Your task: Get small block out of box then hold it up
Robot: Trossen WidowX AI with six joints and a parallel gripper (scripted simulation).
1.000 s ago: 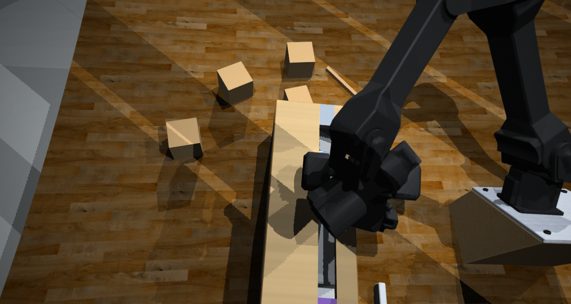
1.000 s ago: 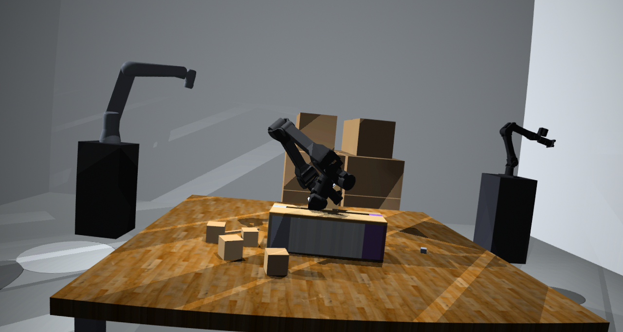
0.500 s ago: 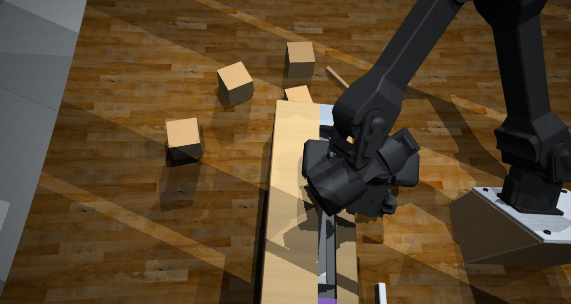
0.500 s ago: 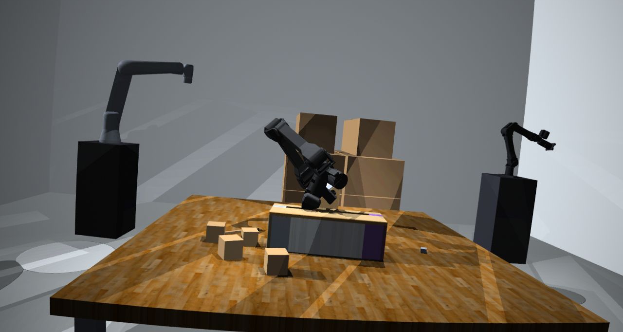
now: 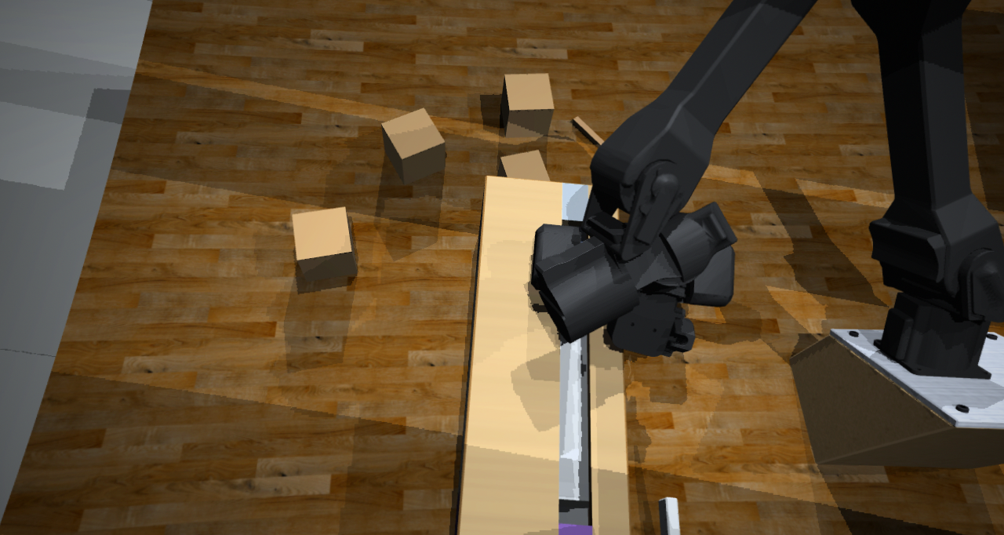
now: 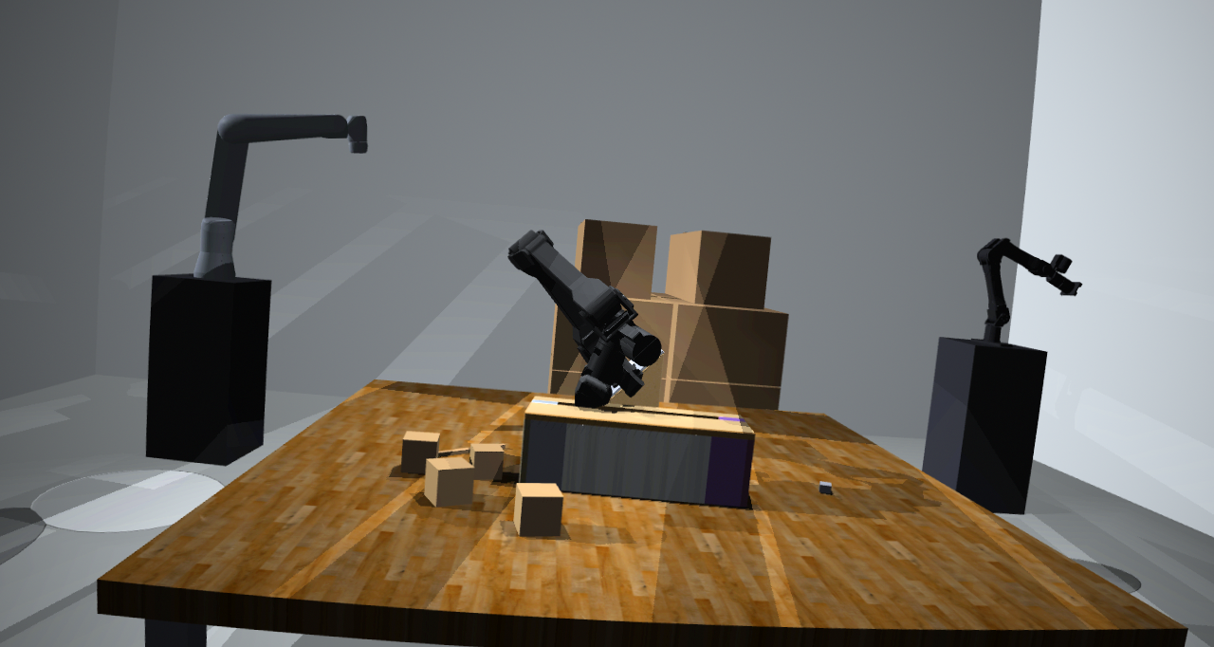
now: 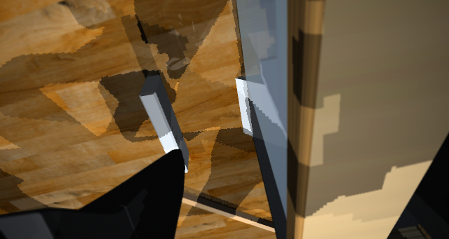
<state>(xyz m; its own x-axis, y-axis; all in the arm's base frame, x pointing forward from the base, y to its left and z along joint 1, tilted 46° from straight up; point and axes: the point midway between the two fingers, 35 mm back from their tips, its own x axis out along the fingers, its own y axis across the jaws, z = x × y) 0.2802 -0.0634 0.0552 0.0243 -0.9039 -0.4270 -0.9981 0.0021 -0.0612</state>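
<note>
Right now the small blue block is 40 mm ahead of my gripper tip, 30 mm to the right of it and 10 mm below it. Also, from my gripper tip: long box 40 mm ahead, 110 mm to the left, 20 mm below; then thin wooden stick 40 mm behind, 210 mm to the right, 80 mm below; then small grey piece 20 mm ahead, 470 mm to the left, 80 mm below.
</note>
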